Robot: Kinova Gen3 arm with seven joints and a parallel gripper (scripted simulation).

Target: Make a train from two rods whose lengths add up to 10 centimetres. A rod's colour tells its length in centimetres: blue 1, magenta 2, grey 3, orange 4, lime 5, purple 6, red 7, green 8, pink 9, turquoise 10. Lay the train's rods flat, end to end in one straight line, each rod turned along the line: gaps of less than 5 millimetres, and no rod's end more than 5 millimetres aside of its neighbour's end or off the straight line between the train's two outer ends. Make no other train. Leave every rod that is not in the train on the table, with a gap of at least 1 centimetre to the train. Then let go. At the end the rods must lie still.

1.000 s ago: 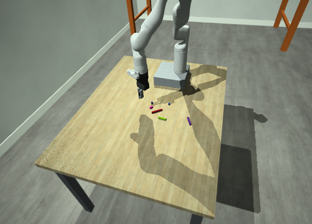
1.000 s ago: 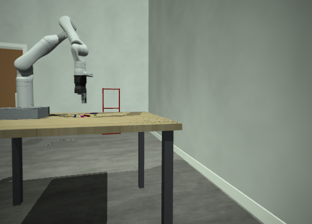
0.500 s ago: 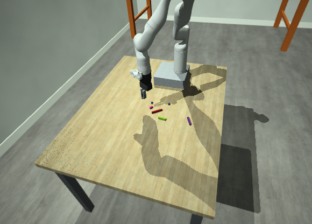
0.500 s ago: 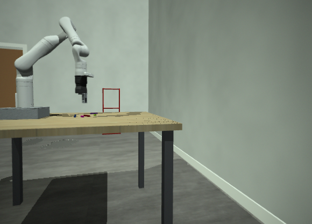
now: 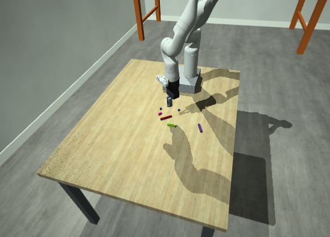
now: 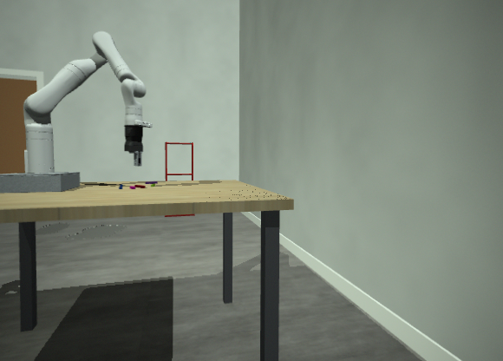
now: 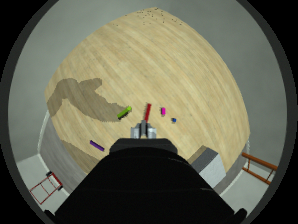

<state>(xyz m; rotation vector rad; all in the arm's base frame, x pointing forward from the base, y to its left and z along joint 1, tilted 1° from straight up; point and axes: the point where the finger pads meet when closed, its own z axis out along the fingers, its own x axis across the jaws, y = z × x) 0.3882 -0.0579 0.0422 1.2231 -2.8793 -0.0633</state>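
Now: the purple rod 5 cm ahead of my hand, 19 cm to the left of it and 11 cm below it. Also, from my hand: grey rod: 1 cm below; then lime rod: 6 cm ahead, 2 cm to the left, 11 cm below; then red rod: 1 cm ahead, 2 cm to the right, 11 cm below.
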